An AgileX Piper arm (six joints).
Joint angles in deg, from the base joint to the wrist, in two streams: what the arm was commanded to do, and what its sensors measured. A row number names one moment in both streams.
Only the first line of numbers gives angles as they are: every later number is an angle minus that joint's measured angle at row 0.
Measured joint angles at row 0: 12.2, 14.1, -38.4, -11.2, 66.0, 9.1
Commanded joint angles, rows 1 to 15: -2.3, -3.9, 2.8, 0.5, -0.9, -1.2; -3.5, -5.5, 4.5, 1.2, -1.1, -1.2; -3.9, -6.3, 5.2, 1.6, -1.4, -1.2; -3.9, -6.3, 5.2, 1.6, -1.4, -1.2; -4.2, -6.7, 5.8, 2.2, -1.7, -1.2; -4.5, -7.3, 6.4, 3.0, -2.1, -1.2; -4.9, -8.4, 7.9, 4.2, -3.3, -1.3; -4.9, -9.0, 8.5, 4.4, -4.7, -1.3; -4.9, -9.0, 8.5, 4.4, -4.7, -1.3; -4.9, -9.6, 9.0, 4.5, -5.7, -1.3; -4.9, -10.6, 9.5, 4.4, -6.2, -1.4; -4.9, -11.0, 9.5, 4.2, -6.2, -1.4; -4.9, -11.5, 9.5, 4.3, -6.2, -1.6; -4.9, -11.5, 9.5, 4.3, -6.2, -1.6; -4.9, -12.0, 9.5, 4.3, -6.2, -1.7
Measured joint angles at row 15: -4.5, -10.5, 9.2, 4.2, -5.0, -0.6
